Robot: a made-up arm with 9 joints. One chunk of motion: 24 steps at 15 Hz.
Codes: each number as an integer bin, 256 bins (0 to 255) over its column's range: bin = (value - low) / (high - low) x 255, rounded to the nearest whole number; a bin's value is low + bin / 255 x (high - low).
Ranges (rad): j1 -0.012..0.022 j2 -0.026..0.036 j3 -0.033..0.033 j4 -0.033..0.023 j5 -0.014..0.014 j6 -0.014..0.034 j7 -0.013..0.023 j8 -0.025..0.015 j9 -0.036..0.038
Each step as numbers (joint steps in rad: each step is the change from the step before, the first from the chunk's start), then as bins.
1 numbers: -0.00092 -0.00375 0.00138 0.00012 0.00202 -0.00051 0.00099 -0.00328 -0.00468
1 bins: 83 92 133 151 146 72 99 138 108
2 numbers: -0.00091 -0.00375 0.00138 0.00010 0.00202 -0.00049 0.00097 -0.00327 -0.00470
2 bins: 83 92 133 151 146 72 99 139 108
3 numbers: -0.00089 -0.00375 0.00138 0.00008 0.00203 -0.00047 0.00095 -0.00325 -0.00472
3 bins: 83 92 133 151 146 72 99 139 108
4 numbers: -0.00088 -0.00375 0.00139 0.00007 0.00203 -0.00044 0.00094 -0.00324 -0.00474
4 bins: 83 92 133 151 146 72 99 139 108
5 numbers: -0.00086 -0.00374 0.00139 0.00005 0.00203 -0.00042 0.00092 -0.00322 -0.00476
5 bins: 84 92 133 150 146 72 99 139 108
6 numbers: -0.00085 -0.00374 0.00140 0.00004 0.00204 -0.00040 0.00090 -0.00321 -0.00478
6 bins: 84 92 133 150 146 72 98 139 108
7 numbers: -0.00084 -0.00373 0.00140 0.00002 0.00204 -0.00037 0.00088 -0.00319 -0.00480
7 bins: 84 92 133 150 146 72 98 139 108
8 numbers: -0.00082 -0.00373 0.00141 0.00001 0.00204 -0.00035 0.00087 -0.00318 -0.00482
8 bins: 84 92 133 150 146 73 98 139 107
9 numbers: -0.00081 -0.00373 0.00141 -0.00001 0.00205 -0.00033 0.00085 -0.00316 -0.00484
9 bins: 84 92 133 150 146 73 98 139 107
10 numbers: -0.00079 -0.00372 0.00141 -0.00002 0.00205 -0.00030 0.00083 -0.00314 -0.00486
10 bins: 84 92 133 150 146 73 98 139 107
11 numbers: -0.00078 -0.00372 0.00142 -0.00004 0.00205 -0.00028 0.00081 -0.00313 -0.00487
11 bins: 84 92 133 150 146 73 98 139 107
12 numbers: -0.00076 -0.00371 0.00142 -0.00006 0.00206 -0.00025 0.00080 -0.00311 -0.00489
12 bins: 84 92 133 150 146 73 98 140 107
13 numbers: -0.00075 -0.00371 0.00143 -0.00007 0.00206 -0.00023 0.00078 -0.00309 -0.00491
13 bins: 84 92 133 150 146 73 98 140 107
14 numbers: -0.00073 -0.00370 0.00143 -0.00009 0.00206 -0.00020 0.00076 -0.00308 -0.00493
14 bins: 85 92 133 150 146 73 97 140 107
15 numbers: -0.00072 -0.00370 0.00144 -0.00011 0.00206 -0.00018 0.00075 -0.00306 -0.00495
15 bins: 85 92 133 150 146 73 97 140 107
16 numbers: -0.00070 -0.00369 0.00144 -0.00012 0.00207 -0.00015 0.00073 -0.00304 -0.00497
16 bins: 85 92 133 150 146 74 97 140 107
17 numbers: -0.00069 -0.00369 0.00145 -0.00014 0.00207 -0.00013 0.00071 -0.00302 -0.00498
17 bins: 85 92 133 150 146 74 97 140 107
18 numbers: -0.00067 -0.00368 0.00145 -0.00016 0.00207 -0.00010 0.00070 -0.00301 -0.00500
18 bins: 85 92 133 150 146 74 97 140 107
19 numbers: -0.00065 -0.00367 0.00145 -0.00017 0.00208 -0.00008 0.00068 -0.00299 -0.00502
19 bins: 85 92 133 149 146 74 97 140 107
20 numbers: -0.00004 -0.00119 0.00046 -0.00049 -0.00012 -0.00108 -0.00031 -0.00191 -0.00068
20 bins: 90 102 129 148 126 69 90 147 122
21 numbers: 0.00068 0.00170 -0.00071 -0.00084 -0.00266 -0.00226 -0.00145 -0.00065 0.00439
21 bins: 95 114 125 146 103 62 82 155 139
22 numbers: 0.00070 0.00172 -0.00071 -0.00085 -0.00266 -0.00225 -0.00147 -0.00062 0.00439
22 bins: 95 114 125 146 103 62 82 155 139
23 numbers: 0.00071 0.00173 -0.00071 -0.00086 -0.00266 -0.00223 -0.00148 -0.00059 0.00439
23 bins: 95 114 125 146 103 63 82 156 139
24 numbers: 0.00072 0.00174 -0.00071 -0.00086 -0.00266 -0.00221 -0.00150 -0.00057 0.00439
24 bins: 95 114 125 146 103 63 81 156 139
